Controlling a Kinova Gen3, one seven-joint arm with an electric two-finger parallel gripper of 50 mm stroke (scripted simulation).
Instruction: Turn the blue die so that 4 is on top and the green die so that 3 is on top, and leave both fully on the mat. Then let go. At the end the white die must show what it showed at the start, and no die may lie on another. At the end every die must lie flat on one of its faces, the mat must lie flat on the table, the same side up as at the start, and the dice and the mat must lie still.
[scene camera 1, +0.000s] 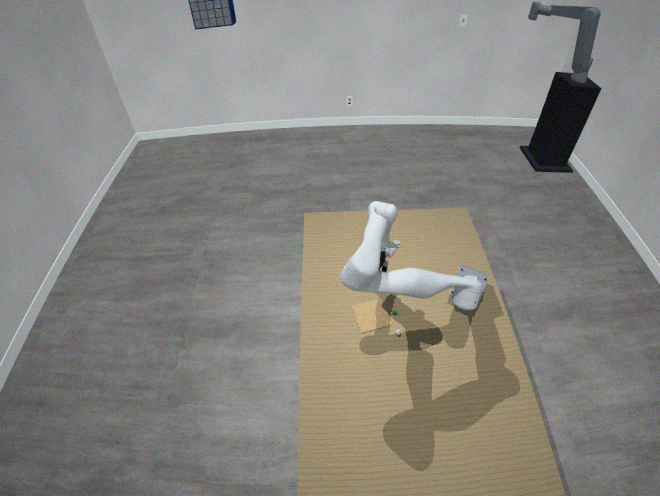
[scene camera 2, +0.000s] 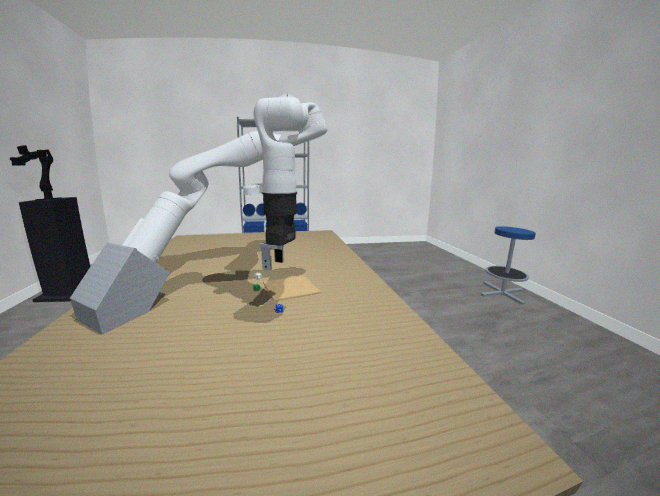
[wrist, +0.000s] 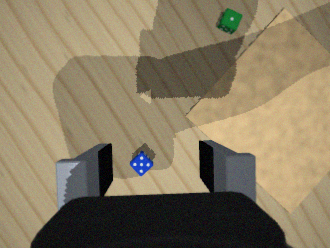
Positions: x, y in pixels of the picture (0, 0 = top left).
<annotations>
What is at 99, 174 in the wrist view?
My gripper.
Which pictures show the tan mat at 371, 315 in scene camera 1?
Scene camera 1, scene camera 2 and the wrist view: all of them.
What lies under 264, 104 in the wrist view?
A tan mat.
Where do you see a tan mat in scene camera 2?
287, 288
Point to my gripper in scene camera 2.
273, 265
</annotations>
